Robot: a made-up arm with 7 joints.
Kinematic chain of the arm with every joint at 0, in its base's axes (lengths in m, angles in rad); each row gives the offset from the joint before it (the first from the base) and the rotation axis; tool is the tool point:
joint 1: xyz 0 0.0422 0 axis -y
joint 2: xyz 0 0.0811 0 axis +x
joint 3: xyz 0 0 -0.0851 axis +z
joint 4: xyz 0 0 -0.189 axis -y
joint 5: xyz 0 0 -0.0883 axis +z
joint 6: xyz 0 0 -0.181 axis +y
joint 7: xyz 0 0 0 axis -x
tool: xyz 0 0 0
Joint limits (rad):
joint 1: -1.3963..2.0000
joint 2: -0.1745..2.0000
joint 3: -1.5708..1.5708
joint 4: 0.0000..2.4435
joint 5: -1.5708..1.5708
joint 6: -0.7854..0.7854
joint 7: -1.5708..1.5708
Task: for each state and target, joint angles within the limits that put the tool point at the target. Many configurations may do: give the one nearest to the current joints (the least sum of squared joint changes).
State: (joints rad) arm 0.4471 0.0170 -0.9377 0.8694 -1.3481 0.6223 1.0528
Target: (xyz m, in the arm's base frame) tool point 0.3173 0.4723 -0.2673
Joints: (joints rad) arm 0.8150 0.7520 -0.8828 0.1355 -1.3481 0.6223 1.0528
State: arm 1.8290 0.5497 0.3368 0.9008 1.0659 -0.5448 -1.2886
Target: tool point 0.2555 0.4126 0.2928
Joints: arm 1.8667 0.5574 0.3328 0.9401 1.0659 -0.5448 -1.2886
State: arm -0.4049 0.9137 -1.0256 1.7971 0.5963 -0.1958 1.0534
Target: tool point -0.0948 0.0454 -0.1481
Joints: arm -0.7483 0.7573 -1.3944 2.4183 0.5963 -0.1958 1.0534
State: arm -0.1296 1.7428 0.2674 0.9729 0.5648 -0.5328 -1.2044
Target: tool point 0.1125 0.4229 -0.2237
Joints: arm -0.7050 1.7123 -0.5415 1.5382 0.5648 -0.5328 -1.2044
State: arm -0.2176 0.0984 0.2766 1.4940 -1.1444 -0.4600 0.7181
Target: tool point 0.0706 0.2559 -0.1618
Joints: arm -0.6156 0.0179 0.7141 2.3050 -1.1444 -0.4600 0.7181
